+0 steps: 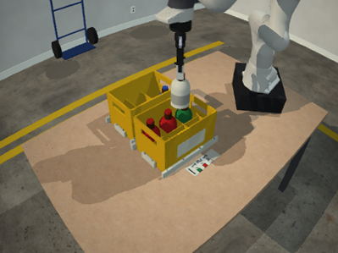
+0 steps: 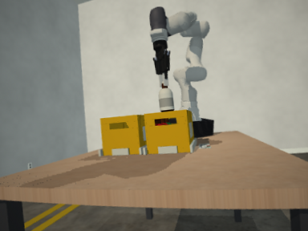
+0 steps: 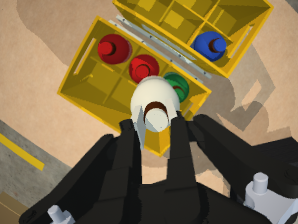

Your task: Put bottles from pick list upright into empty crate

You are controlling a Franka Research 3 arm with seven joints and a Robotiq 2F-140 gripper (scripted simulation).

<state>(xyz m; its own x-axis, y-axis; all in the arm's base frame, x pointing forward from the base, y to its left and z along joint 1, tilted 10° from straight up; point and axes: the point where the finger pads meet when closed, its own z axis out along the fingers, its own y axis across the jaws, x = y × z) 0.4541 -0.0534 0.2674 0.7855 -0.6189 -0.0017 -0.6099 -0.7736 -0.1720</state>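
Now: the white-capped bottle 80 mm below my hand. The rest, counted from my hand: red-label bottle: 260 mm below, 40 mm ahead, 10 mm to the right; blue-label bottle: 260 mm below, 160 mm to the right, 40 mm behind; green bottle: 260 mm below, 50 mm behind, 20 mm to the right.
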